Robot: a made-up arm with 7 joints.
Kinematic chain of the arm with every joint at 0, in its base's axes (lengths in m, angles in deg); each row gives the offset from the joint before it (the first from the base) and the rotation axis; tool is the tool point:
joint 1: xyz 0 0 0.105 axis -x
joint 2: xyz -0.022 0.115 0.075 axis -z
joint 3: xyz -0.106 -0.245 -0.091 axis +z
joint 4: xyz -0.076 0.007 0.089 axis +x
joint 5: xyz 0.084 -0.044 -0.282 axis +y
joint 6: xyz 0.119 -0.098 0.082 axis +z
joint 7: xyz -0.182 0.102 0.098 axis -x
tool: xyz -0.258 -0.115 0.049
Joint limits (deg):
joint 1: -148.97..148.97
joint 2: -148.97..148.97
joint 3: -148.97..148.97
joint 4: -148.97..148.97
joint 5: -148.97..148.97
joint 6: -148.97..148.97
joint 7: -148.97..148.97
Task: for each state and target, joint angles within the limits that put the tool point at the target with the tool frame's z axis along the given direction. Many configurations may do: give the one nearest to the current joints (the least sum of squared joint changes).
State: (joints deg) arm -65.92 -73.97 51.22 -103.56 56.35 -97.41 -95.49
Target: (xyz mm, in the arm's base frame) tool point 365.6 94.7 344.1 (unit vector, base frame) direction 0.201 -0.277 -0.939
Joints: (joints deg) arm -73.23 -66.23 70.12 -124.17 41.79 -71.24 -101.16
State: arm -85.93 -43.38 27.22 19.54 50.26 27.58 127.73
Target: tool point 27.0 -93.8 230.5 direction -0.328 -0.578 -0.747
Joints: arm -67.43 -45.15 53.25 18.09 92.11 6.82 148.97
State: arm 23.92 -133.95 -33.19 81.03 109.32 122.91 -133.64
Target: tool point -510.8 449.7 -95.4 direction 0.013 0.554 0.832
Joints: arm 37.52 -104.26 -29.74 124.70 73.73 148.97 -102.18
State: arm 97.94 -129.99 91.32 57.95 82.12 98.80 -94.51
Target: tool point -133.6 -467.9 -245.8 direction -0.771 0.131 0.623
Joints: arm 86.13 -127.95 79.71 34.50 25.69 106.30 -63.04
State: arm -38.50 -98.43 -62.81 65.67 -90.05 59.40 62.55
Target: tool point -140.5 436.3 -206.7 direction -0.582 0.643 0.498
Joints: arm -36.84 -83.71 -69.61 88.44 -84.38 87.71 74.13
